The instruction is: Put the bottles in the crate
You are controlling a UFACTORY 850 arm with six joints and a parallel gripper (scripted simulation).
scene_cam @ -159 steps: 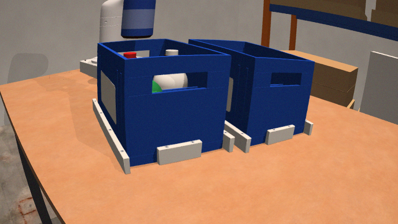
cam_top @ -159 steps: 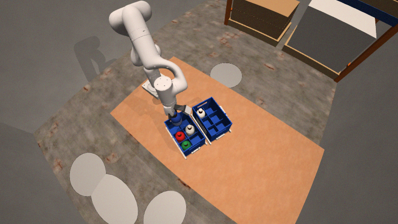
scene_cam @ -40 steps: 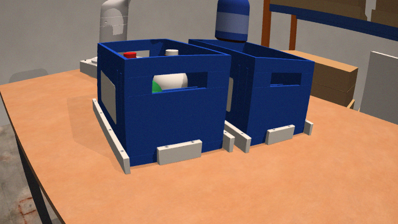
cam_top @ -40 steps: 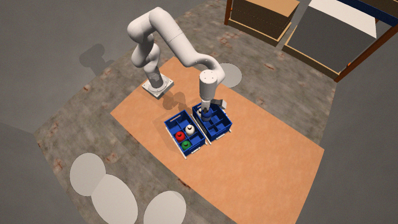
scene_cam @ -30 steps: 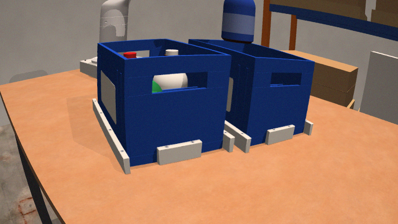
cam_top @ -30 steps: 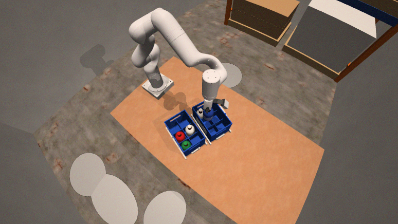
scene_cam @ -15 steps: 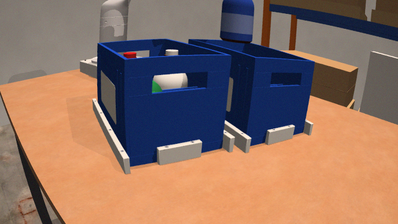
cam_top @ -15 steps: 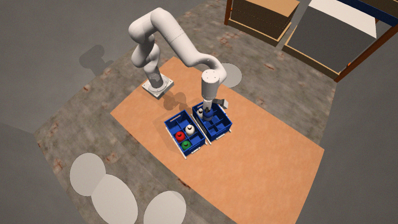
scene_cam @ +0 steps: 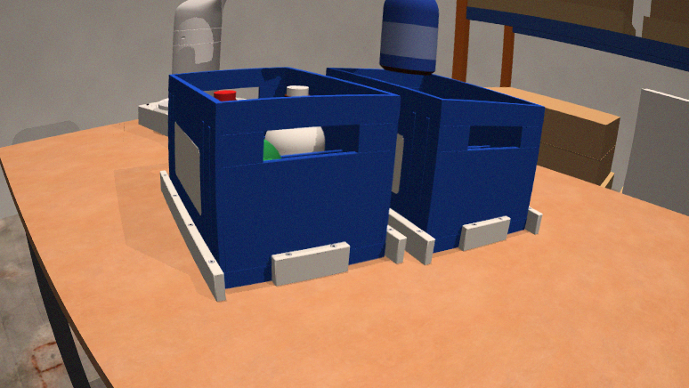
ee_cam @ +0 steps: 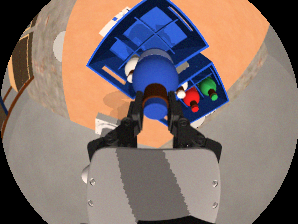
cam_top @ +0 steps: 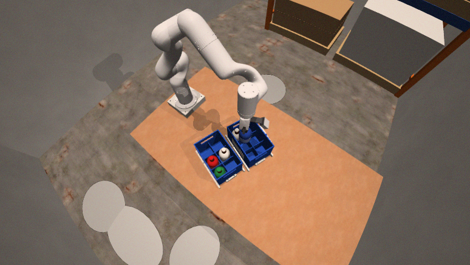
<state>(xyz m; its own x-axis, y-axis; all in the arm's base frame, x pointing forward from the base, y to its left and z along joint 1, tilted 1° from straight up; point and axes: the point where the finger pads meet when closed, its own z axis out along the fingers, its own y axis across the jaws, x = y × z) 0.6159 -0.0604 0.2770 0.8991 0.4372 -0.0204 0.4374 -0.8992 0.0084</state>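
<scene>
The blue-label bottle is 7 cm below my hand. From my hand the other things lie so: white-label bottle 7 cm behind, 12 cm to the right, 25 cm below; green bottle 1 cm behind, 24 cm to the right, 25 cm below; red bottle 9 cm behind, 21 cm to the right, 25 cm below.
</scene>
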